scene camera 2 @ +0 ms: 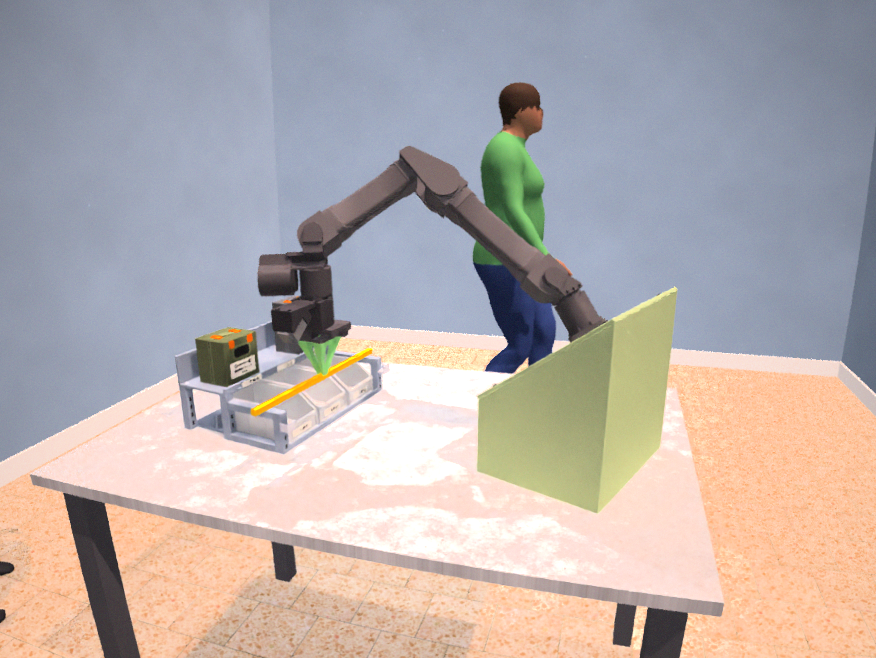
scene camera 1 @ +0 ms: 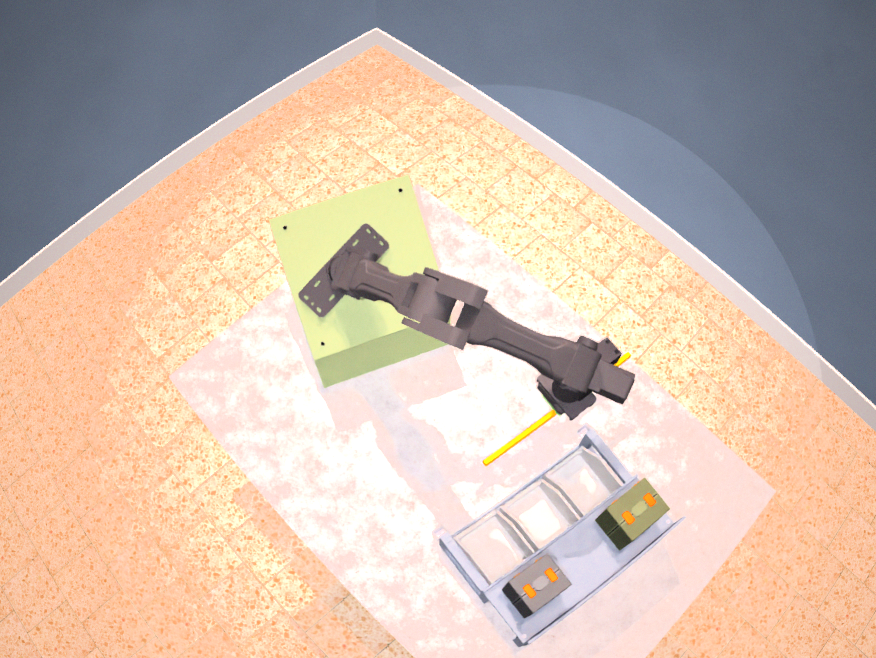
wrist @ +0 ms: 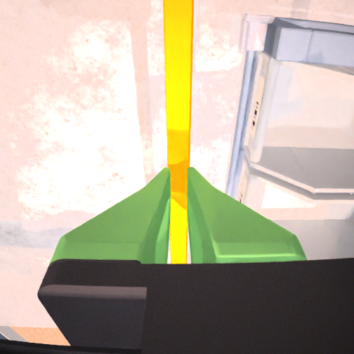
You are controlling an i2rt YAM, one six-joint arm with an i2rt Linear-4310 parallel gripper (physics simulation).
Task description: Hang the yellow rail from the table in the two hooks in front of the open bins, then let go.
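Places are measured from the arm's base along level axes (x ahead, y left, z up), in metres.
Where they show: gripper, between the fingertips: [scene camera 2: 322, 374] [scene camera 1: 557, 409]; arm's base, origin of its link: [scene camera 1: 343, 270].
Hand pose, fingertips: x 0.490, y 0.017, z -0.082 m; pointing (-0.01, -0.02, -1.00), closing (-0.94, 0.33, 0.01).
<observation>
Things, the pixels of their top centre, and the offset from my fingertips. "spot": a spot on its surface instead.
- yellow rail, centre of its top: [scene camera 2: 319, 373] [scene camera 1: 561, 405] 0.004 m ahead, 0.010 m left, 0.005 m up
- pale hook, a spot on its surface: [scene camera 1: 584, 430] spot: 0.066 m ahead, 0.035 m left, 0.098 m down
- olive box, centre of its top: [scene camera 1: 639, 508] [scene camera 2: 225, 333] 0.233 m ahead, 0.104 m right, 0.046 m up
The yellow rail [scene camera 1: 520, 437] [scene camera 2: 286, 396] [wrist: 178, 75] is off the table, roughly level, and roughly parallel to the front of the open bins [scene camera 1: 541, 511] [wrist: 305, 115]. My gripper [scene camera 2: 324, 373] [wrist: 178, 177] points down, its green fingers shut on the rail near the middle. In scene camera 1 the arm hides the fingertips and part of the rail. The rail is on the arm-base side of the rack, apart from both front corners. One pale hook [scene camera 1: 584, 430] [wrist: 252, 32] is at a front corner; the other hook [scene camera 1: 443, 534] is at the opposite front corner. Their openings are too small to make out.
The grey-blue rack [scene camera 1: 577, 563] [scene camera 2: 187, 407] carries an olive box [scene camera 1: 637, 506] [scene camera 2: 226, 357] and a grey-brown box [scene camera 1: 541, 584] [scene camera 2: 286, 342] behind the bins. The arm stands on a green pedestal [scene camera 1: 354, 194] [scene camera 2: 552, 424]. A person [scene camera 2: 509, 198] stands beyond the table.
</observation>
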